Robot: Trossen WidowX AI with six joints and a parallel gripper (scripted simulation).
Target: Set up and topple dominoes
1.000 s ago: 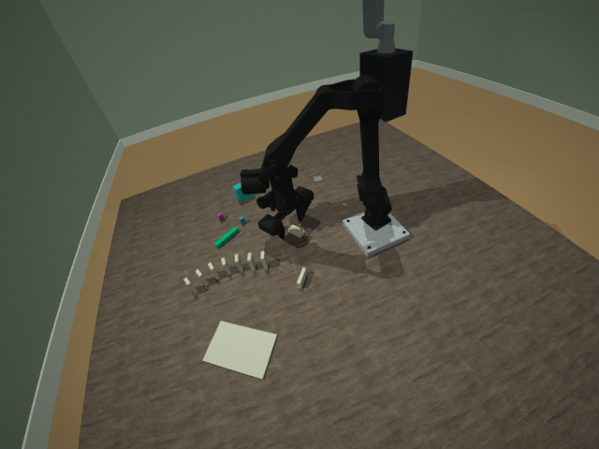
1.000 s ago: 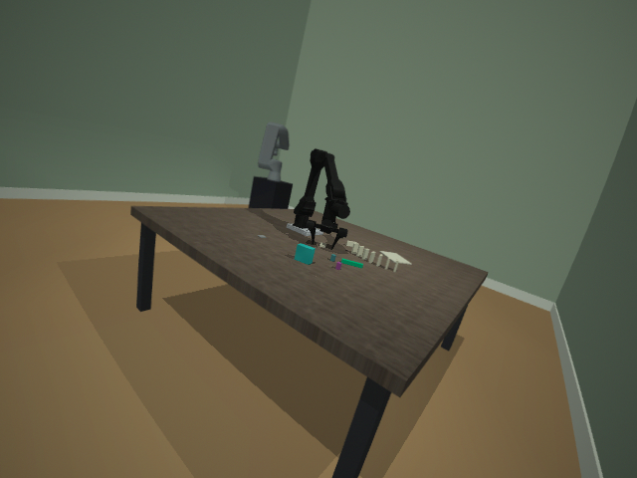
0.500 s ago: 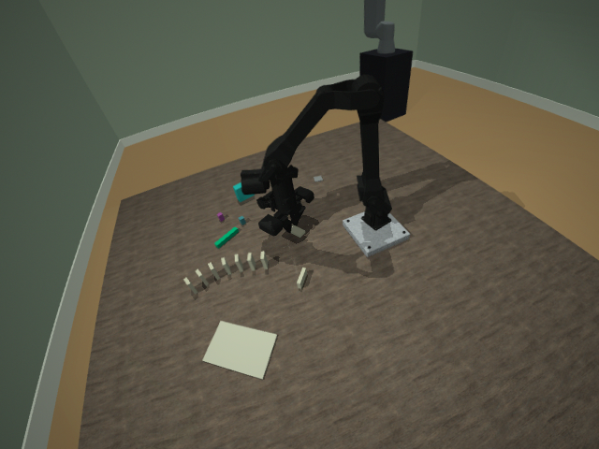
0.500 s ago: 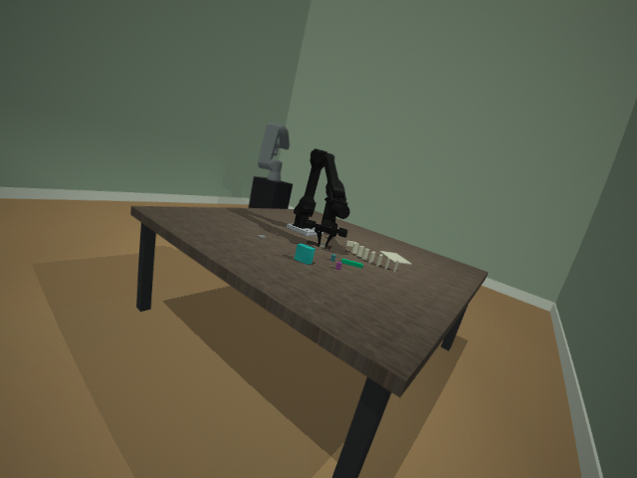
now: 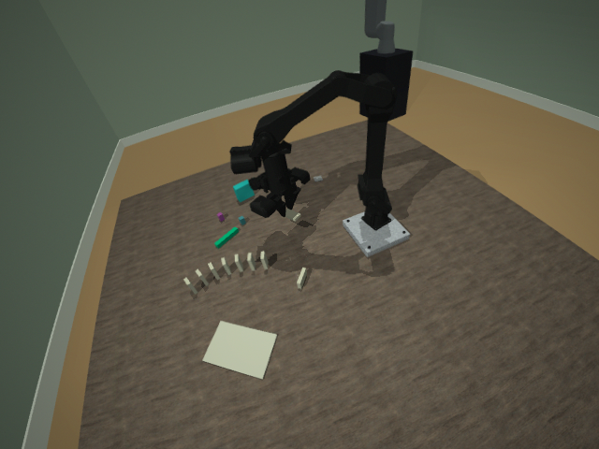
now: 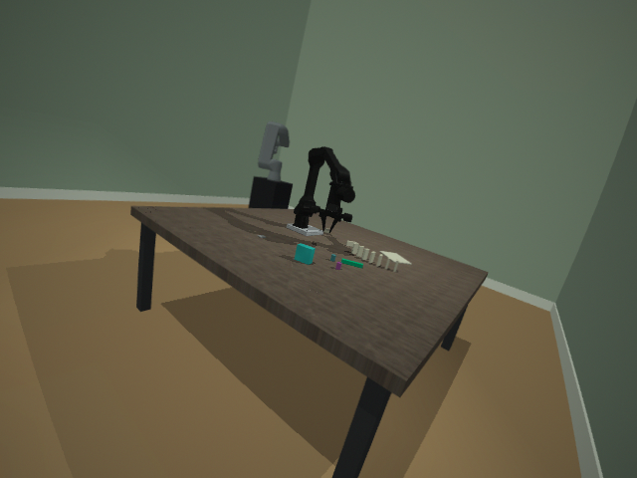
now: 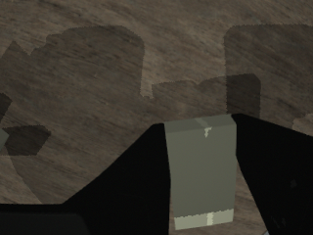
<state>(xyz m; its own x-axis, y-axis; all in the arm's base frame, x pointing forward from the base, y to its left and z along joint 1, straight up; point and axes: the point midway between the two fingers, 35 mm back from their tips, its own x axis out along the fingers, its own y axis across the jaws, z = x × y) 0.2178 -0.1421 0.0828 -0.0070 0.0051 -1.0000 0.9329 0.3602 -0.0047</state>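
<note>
My gripper tip is 13 cm to the left of the small teal block, 11 cm short of it and 6 cm above it. Round my gripper tip: teal cube 25 cm to the right, 5 cm ahead, 4 cm below; then green bar 18 cm ahead, 9 cm to the right, 6 cm below; then small purple block 19 cm to the right, 17 cm ahead, 6 cm below.
</note>
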